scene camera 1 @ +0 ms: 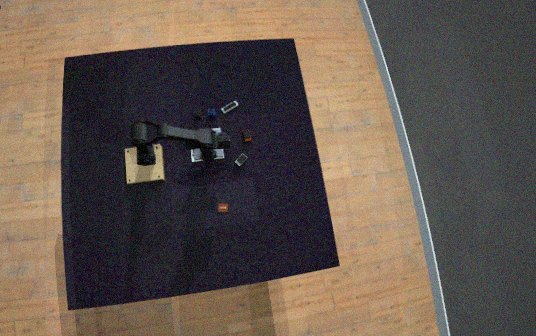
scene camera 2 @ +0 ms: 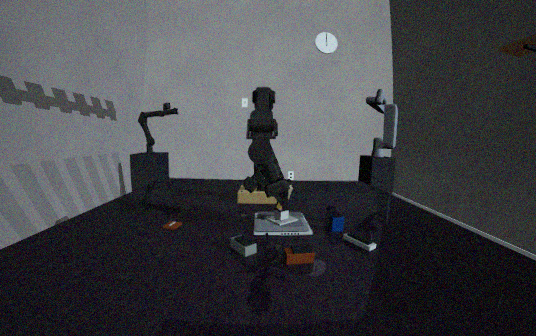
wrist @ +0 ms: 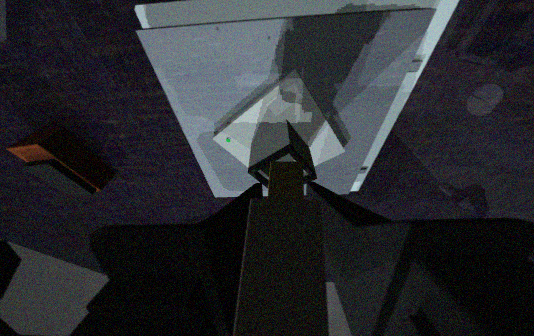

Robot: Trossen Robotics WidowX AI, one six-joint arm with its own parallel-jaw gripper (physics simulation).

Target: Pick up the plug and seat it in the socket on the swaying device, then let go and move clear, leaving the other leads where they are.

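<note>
My gripper (scene camera 2: pixel 279 199) (wrist: pixel 284 188) is shut on the plug (scene camera 2: pixel 279 206) (wrist: pixel 282 265), a long body with a yellowish tip pointing away from the fingers. The device (scene camera 1: pixel 217 156) (scene camera 2: pixel 260 230) (wrist: pixel 175 55) is a pale, flat unit with a raised light square plate (wrist: pixel 237 142) bearing a green dot. The socket (scene camera 2: pixel 284 215) (wrist: pixel 270 142) is a small block with a dark-rimmed square opening on that plate. In the wrist view the plug's tip overlaps the near part of the opening; whether it is inside cannot be told. The arm partly hides the device in the overhead view.
An orange block (scene camera 1: pixel 246 136) (scene camera 2: pixel 300 257) (wrist: pixel 27 152), a grey block (scene camera 1: pixel 241 160) (scene camera 2: pixel 244 246), a white strip (scene camera 1: pixel 230 106) (scene camera 2: pixel 361 242) and a blue block (scene camera 1: pixel 211 112) (scene camera 2: pixel 338 224) lie around the device. A flat orange piece (scene camera 1: pixel 223 208) (scene camera 2: pixel 172 226) lies farther off.
</note>
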